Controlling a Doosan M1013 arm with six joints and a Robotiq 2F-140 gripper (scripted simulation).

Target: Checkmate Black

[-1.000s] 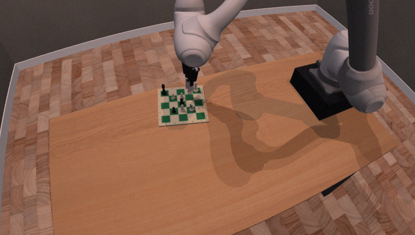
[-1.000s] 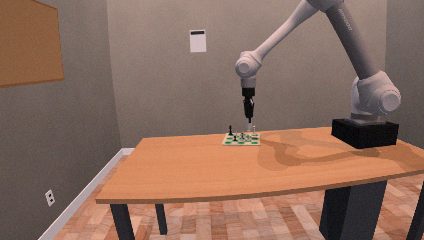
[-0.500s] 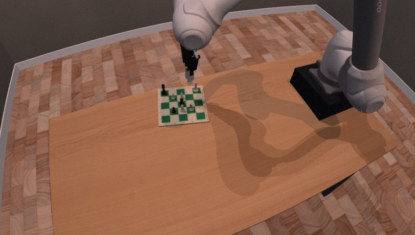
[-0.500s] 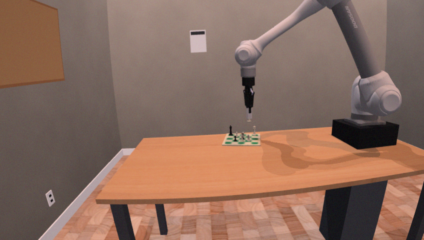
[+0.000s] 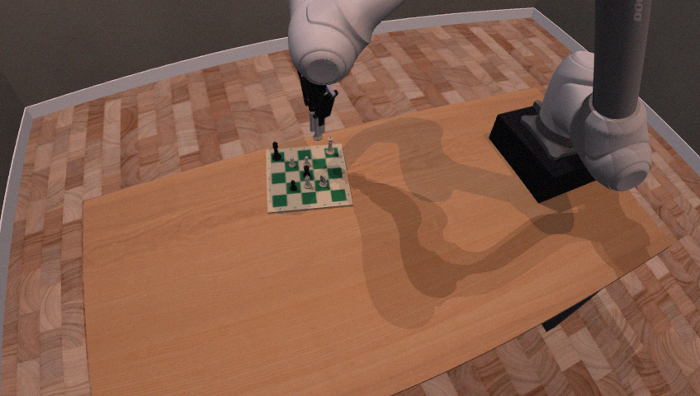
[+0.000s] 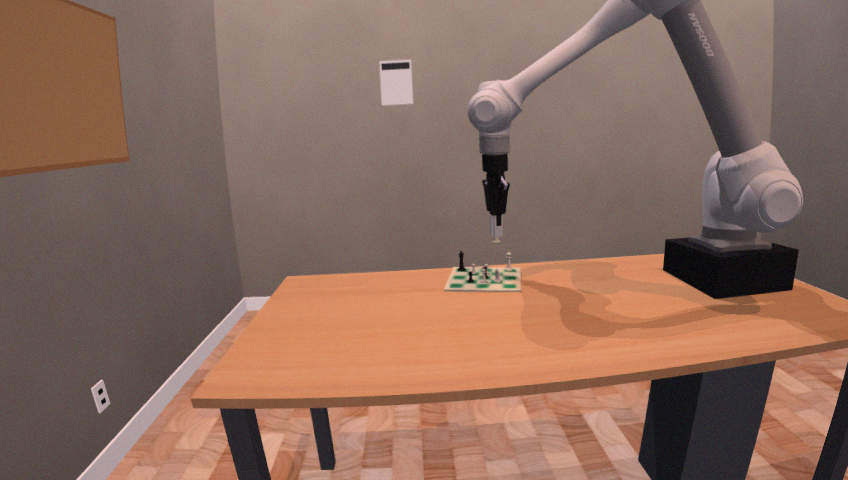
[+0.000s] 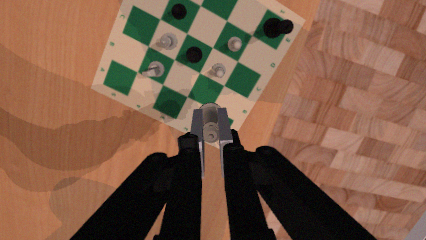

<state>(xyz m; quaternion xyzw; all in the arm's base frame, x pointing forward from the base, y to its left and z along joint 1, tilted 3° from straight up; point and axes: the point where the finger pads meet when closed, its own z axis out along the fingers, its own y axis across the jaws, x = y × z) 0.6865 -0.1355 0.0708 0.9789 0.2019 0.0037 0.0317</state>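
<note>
The tall white piece lies 4 cm behind my hand, 3 cm to the right of it and 12 cm below it. Round my hand: small white piece (3 cm below); then tall black piece (11 cm ahead, 5 cm to the right, 12 cm below); then board (4 cm ahead, 4 cm to the left, 16 cm below).
</note>
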